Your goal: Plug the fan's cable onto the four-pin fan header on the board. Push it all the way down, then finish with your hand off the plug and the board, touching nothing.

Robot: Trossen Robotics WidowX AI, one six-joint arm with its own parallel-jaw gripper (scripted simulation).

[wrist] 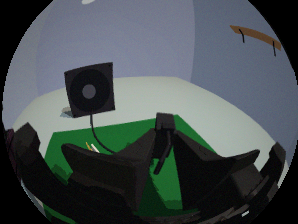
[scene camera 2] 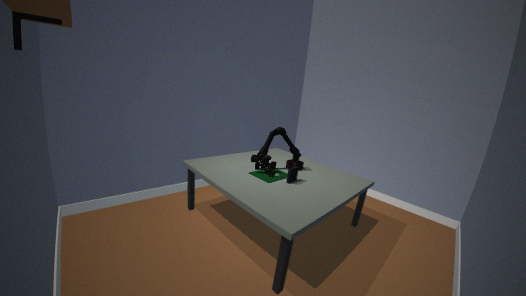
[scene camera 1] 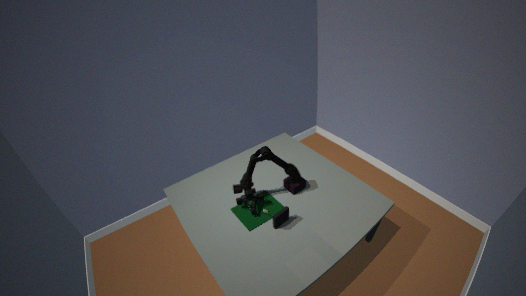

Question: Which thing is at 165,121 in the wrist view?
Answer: A dark plug.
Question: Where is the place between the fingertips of my gripper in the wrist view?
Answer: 164,133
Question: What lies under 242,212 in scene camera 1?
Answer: A green board.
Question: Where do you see a black square fan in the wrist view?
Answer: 90,87
